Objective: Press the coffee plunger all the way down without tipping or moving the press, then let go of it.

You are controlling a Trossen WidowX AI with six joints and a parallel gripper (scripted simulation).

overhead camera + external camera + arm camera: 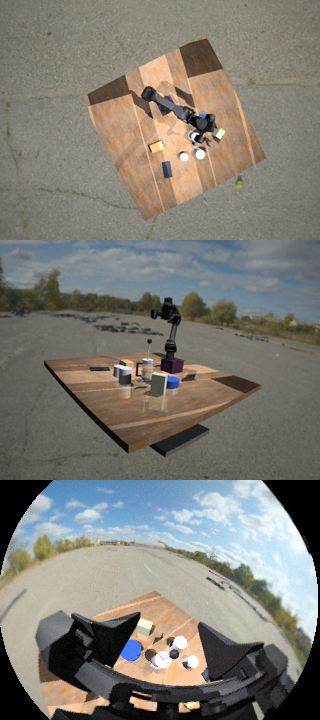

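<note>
The coffee press lies 30 mm ahead of my gripper tip, 70 mm to the right of it and 280 mm below it. From my gripper tip the other things lie so: tan box 80 mm behind, 380 mm to the right, 380 mm below; blue disc 40 mm behind, 100 mm to the left, 380 mm below.
</note>
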